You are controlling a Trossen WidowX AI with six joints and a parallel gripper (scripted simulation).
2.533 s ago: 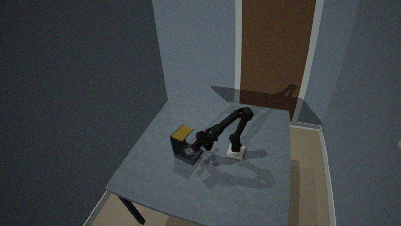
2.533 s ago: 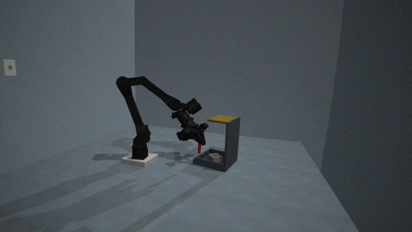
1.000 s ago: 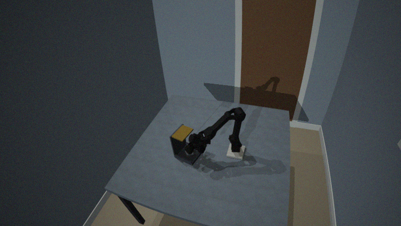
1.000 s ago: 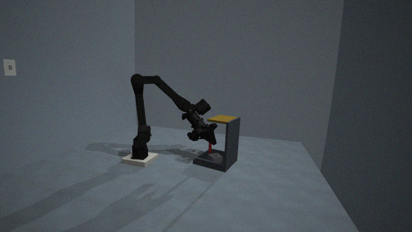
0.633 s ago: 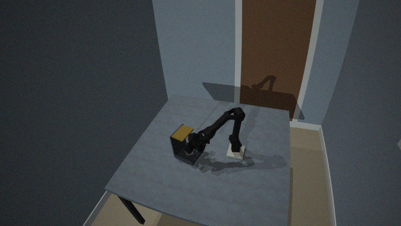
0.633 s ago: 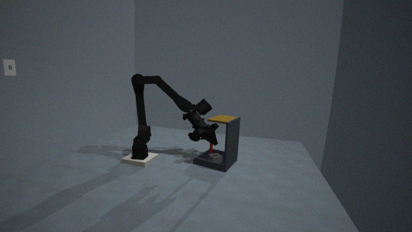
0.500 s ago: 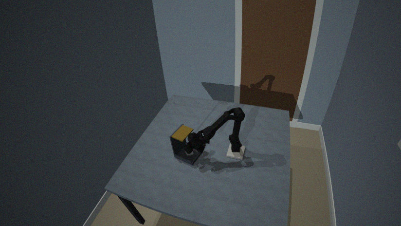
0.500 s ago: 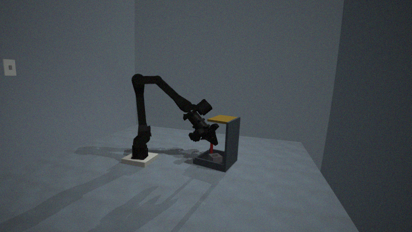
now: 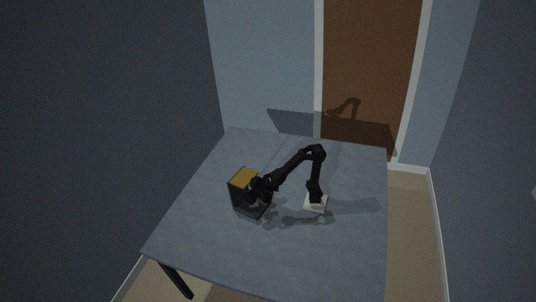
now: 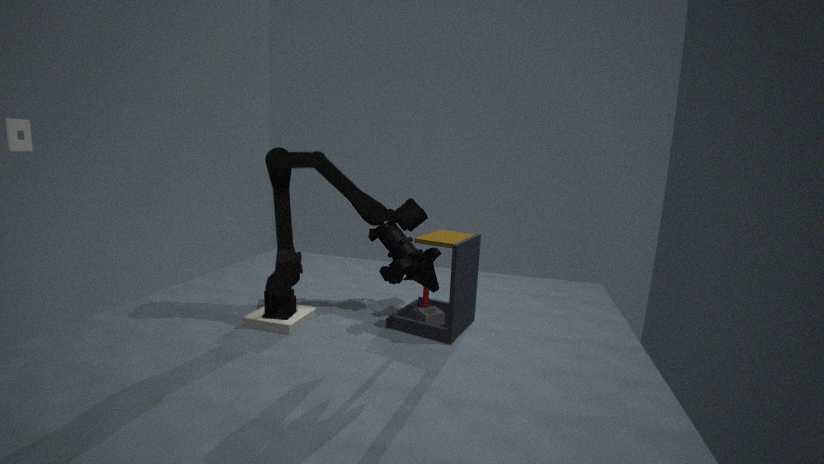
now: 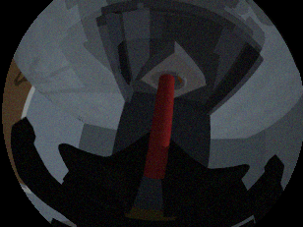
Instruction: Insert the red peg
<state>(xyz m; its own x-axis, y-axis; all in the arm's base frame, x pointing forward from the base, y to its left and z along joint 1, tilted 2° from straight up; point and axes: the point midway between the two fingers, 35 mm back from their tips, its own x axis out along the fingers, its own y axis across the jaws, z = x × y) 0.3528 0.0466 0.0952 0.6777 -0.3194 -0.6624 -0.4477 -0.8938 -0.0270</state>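
My gripper tip is now 7 cm short of the dark back wall, 2 cm below it and 1 cm to the left of it. From my gripper tip the other things lie so: red peg (3 cm behind, 1 cm to the left, 1 cm below); then yellow roof (13 cm above, 2 cm ahead, 1 cm to the left).
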